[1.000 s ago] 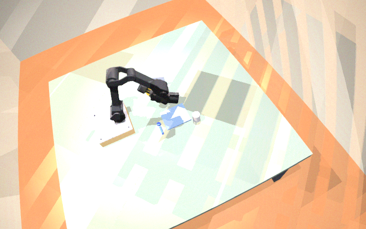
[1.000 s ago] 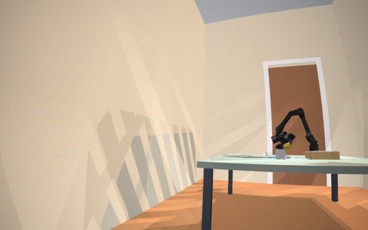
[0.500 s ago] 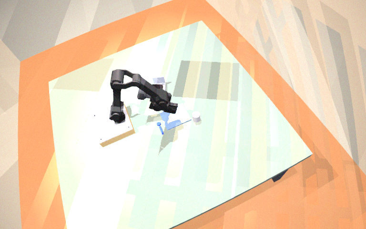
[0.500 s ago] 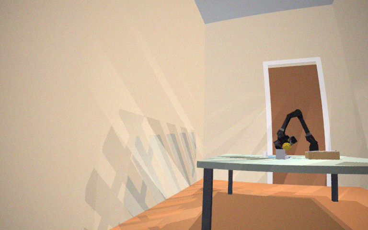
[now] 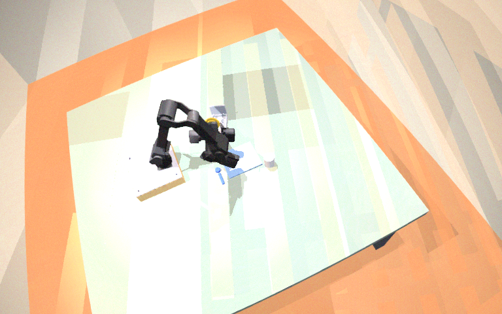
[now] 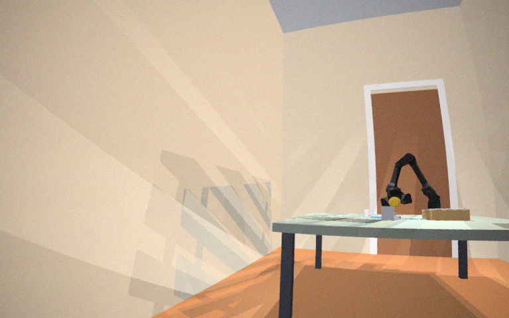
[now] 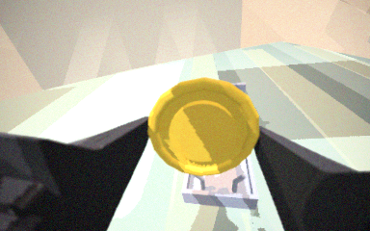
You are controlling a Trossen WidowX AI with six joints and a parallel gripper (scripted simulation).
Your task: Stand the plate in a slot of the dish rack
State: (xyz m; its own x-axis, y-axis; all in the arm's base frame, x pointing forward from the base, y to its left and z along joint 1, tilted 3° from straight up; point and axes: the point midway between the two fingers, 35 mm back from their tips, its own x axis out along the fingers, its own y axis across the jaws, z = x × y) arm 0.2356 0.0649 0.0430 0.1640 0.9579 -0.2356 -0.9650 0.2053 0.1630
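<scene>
My gripper tip is now 8 cm above the grey dish rack, 5 cm to the right of it and 3 cm short of it. From my gripper tip the other things lie so: blue spoon (20 cm to the right, 10 cm below, 3 cm behind); white cup (22 cm to the right, 18 cm ahead, 7 cm below); yellow plate (1 cm to the right).
</scene>
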